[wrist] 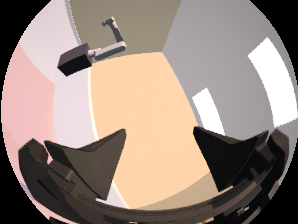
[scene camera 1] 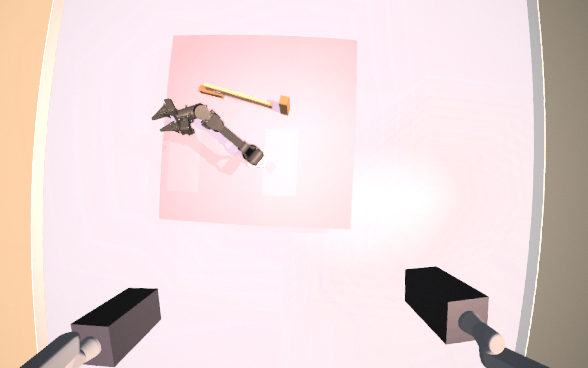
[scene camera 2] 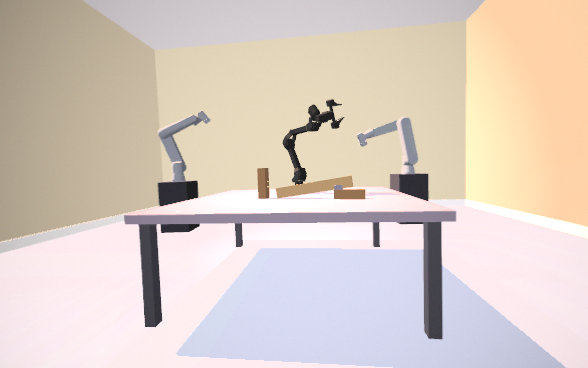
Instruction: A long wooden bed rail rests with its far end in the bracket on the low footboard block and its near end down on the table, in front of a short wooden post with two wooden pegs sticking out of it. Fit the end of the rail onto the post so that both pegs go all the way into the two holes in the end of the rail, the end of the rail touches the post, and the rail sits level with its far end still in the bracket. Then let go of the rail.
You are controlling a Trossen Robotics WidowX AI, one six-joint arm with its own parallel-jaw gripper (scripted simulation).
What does my gripper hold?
Nothing.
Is my gripper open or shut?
Open.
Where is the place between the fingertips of my gripper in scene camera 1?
At 155,125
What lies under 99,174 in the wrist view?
My gripper.
